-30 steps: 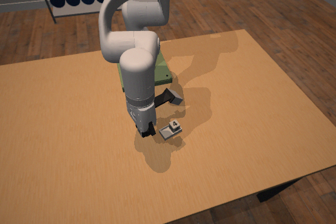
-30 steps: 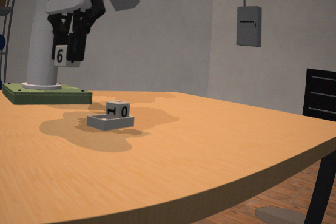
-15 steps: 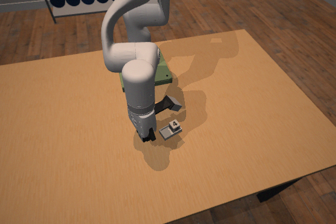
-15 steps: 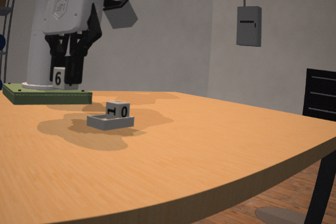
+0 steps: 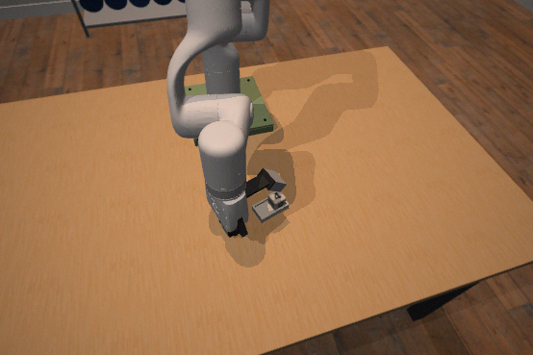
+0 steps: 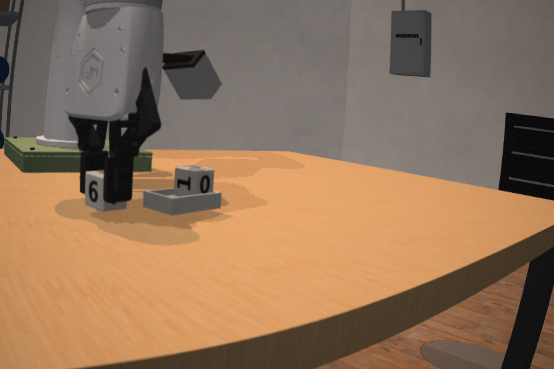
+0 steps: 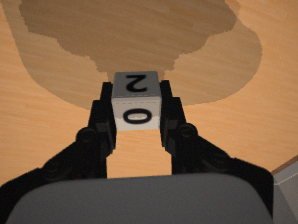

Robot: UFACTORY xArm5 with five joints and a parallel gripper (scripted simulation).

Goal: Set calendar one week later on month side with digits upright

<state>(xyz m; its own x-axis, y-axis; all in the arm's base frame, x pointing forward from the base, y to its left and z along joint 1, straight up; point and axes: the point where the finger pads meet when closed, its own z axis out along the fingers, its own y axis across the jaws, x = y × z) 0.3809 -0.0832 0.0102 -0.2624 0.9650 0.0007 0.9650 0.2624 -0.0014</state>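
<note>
The tray lies 110 mm to the left of my hand, 30 mm below it and 30 mm behind it. From my hand the other things lie so: digit cube (10 mm below).
</note>
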